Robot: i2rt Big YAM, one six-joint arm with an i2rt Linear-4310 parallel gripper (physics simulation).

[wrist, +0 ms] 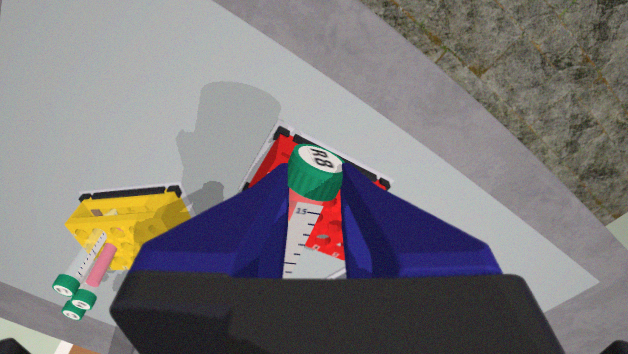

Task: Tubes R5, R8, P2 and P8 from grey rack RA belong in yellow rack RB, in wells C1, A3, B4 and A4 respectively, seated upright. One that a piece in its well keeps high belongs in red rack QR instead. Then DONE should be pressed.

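Places are measured from the arm's base along level axes (x ahead, y left, z up), in centimetres.
Pixels of known places: gripper, between the fingertips: (314, 176).
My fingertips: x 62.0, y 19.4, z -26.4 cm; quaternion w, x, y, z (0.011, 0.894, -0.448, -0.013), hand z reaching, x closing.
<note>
For each thing: its middle in the pictures, then the offset to it from my fingertips. "*": a spot on its surface instead. Level surfaces: height alone.
- tube R8, middle of its body: (274, 265) dx -4.9, dy -1.3, dz +0.8 cm
- red rack QR, a spot on its surface: (264, 167) * dx -11.6, dy -2.3, dz -15.2 cm
- yellow rack RB, a spot on its surface: (172, 215) * dx -23.3, dy +2.7, dz -14.7 cm
- pale table top, height of its surface: dz -18.0 cm
My gripper (314, 176) is shut on tube R8 (315, 172), whose green cap with a white top faces the camera between the blue fingers. The tube body, with a printed scale, runs down between the fingers. The red rack QR (264, 167) lies beyond the tube and is partly hidden by it and the fingers. Whether the tube touches the rack cannot be told. The yellow rack RB (172, 215) is at the left, partly behind the left finger. Several green-capped tubes stand in it, their labels too small to read surely. Grey rack RA and DONE do not show.
The pale table top (125, 75) has a grey stone-like border (360, 65). Rough stone paving (550, 100) lies beyond it at the upper right. Shadows fall between the two racks. A brown and white edge shows at the lower left.
</note>
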